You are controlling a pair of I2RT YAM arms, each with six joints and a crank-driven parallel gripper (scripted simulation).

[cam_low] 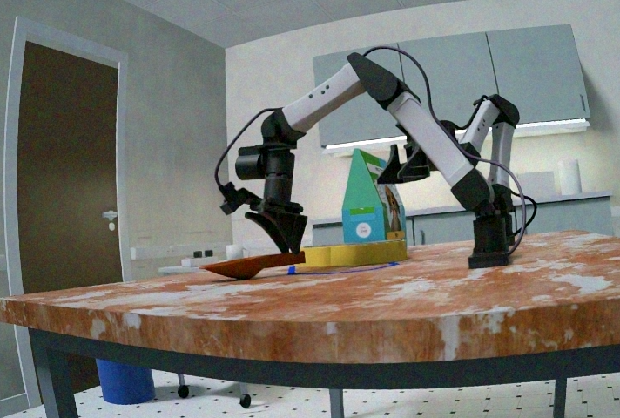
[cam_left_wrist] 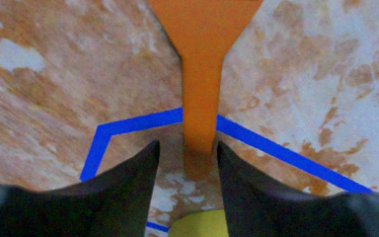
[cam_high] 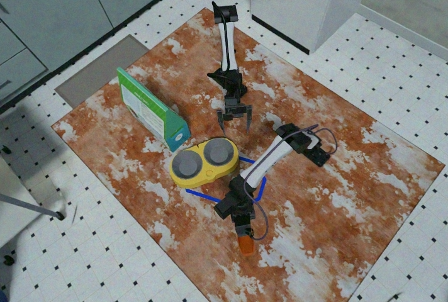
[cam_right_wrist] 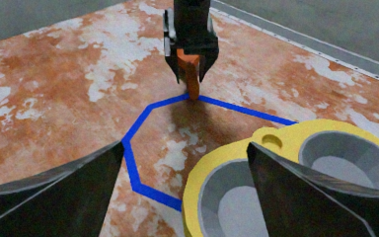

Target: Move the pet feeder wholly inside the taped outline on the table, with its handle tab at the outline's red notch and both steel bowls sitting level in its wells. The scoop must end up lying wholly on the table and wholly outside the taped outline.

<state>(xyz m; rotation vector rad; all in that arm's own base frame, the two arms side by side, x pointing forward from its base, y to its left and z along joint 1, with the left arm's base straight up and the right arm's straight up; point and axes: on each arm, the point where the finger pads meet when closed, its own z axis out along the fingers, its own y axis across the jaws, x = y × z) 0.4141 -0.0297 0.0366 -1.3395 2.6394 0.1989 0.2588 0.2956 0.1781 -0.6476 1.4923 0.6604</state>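
Note:
My right gripper is now 190 mm above the blue taped outline, 120 mm short of it and 30 mm to the right of it. The rest, counted from my right hand: yellow pet feeder 180 mm below, 140 mm ahead, 60 mm to the right; then teal food bag 370 mm to the right, 160 mm ahead, 50 mm below; then orange scoop 270 mm to the left, 230 mm ahead, 170 mm below.

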